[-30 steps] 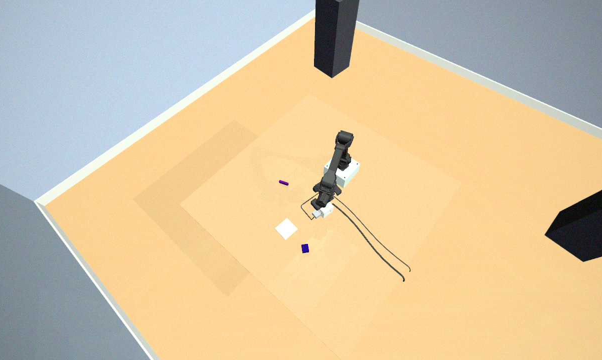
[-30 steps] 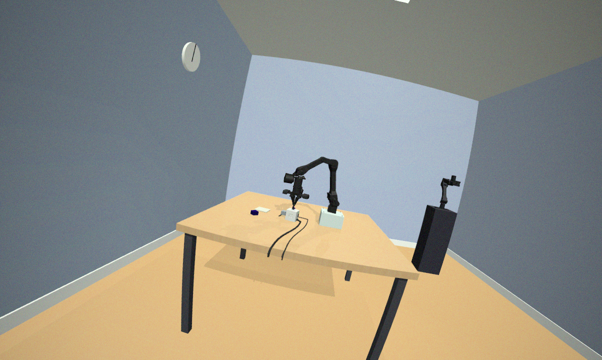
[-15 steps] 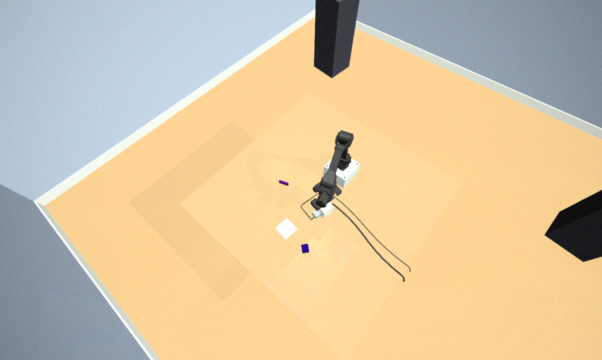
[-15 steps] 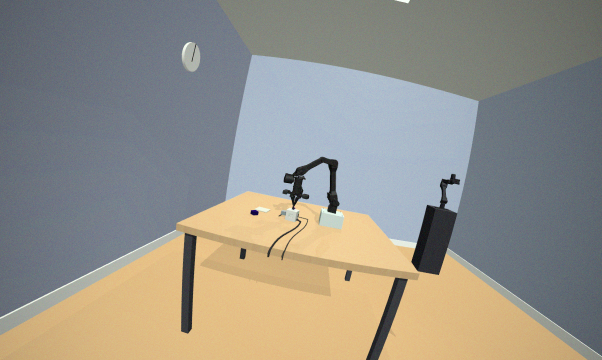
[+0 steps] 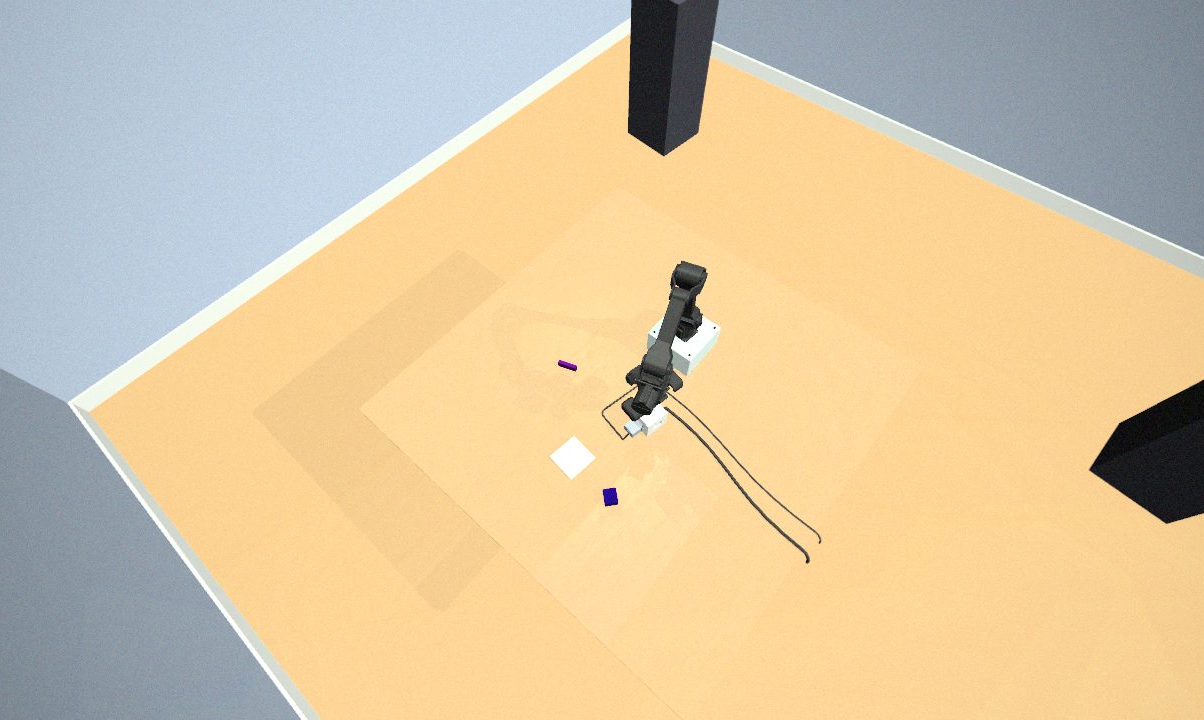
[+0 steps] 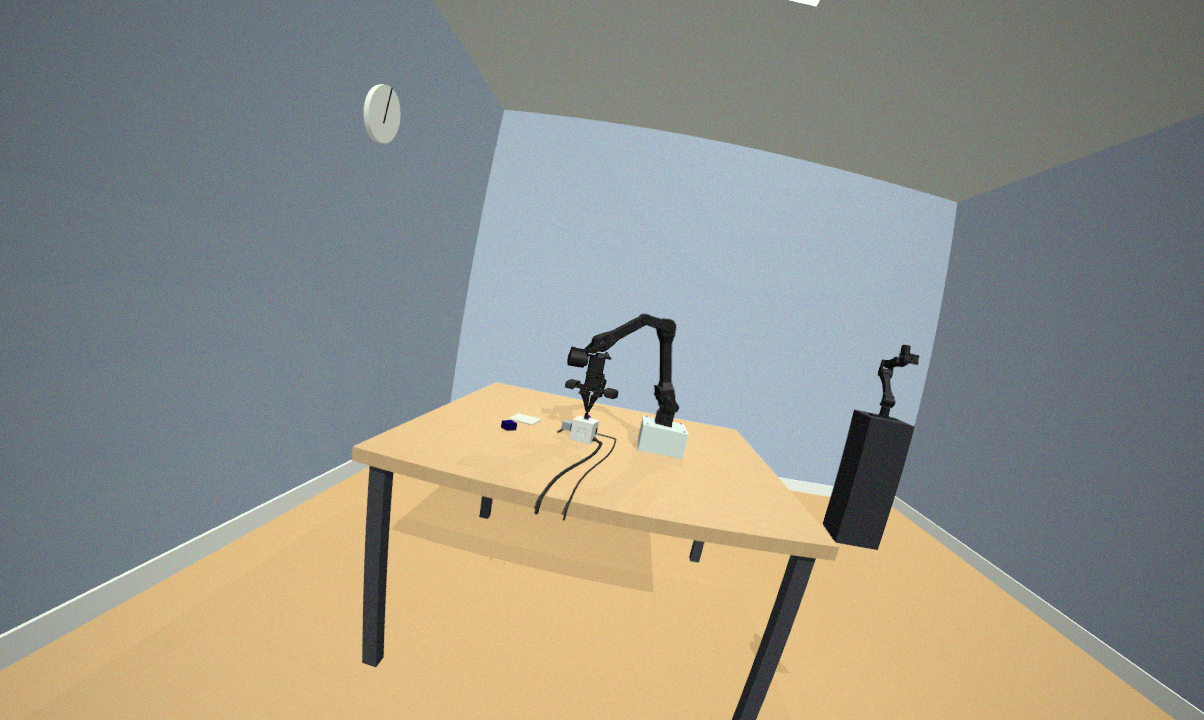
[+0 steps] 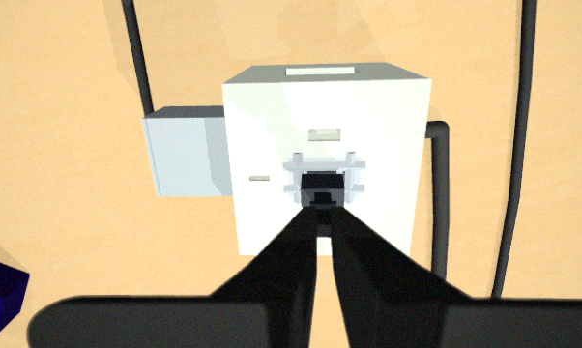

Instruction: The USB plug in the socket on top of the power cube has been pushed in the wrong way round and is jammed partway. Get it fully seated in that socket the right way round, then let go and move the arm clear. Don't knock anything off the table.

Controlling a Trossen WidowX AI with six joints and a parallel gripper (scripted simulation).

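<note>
Right now my gripper tip is 2 cm above the USB plug. Also, from my gripper tip: USB socket (4 cm below); then dark blue block (25 cm ahead, 9 cm to the left, 9 cm below); then white pad (25 cm ahead, 10 cm below, 8 cm to the right).
</note>
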